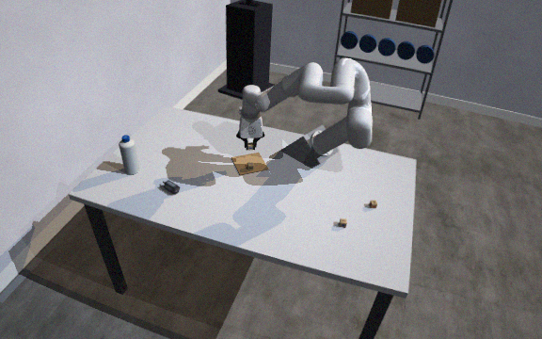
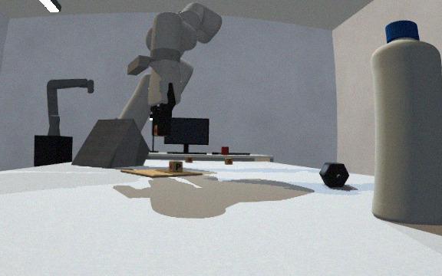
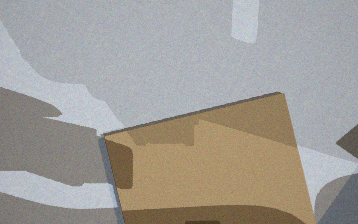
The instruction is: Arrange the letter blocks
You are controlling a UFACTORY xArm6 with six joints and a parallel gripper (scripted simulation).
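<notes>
The tan mat is 11 cm below my hand. Also, from my hand: white bottle 43 cm to the right, 34 cm ahead, 2 cm below; black hexagonal object 35 cm ahead, 19 cm to the right, 9 cm below.
</notes>
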